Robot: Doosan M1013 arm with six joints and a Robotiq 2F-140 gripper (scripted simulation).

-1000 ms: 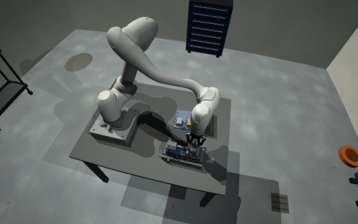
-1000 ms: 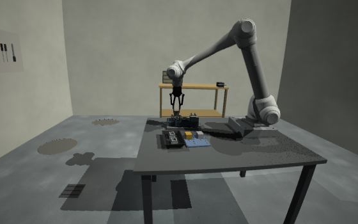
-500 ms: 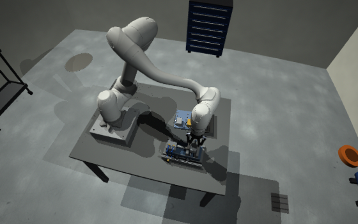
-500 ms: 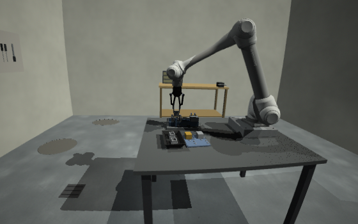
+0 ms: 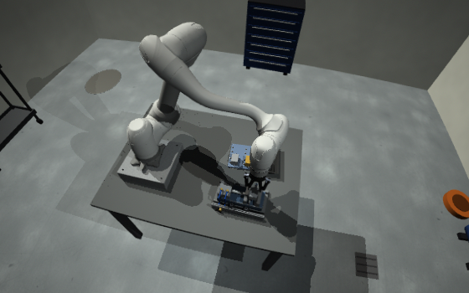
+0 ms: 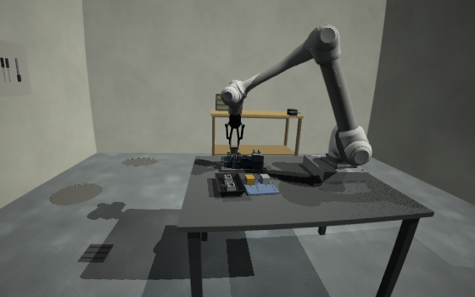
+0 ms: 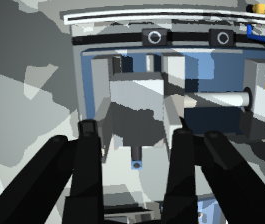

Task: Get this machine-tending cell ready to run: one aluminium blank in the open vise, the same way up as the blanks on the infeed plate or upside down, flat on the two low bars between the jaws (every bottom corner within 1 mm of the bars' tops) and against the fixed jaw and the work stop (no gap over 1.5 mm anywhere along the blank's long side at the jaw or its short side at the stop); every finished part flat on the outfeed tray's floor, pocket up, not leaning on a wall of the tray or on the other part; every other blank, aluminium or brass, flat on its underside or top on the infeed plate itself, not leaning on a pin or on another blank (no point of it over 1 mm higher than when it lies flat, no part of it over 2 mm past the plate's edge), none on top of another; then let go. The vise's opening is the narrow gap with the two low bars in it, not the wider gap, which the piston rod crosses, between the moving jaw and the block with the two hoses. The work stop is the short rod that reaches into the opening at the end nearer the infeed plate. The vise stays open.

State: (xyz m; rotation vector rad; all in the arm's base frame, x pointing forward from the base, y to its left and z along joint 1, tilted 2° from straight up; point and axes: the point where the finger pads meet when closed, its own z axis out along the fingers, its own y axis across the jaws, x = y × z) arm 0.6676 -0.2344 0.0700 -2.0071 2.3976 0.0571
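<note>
My hand is 4 cm above the aluminium blank. The rest, counted from my hand: brass blank 28 cm to the left, 13 cm below, 3 cm behind; then vise 12 cm below, 6 cm behind, 2 cm to the left; then piston rod 8 cm below, 8 cm behind, 2 cm to the left.
</note>
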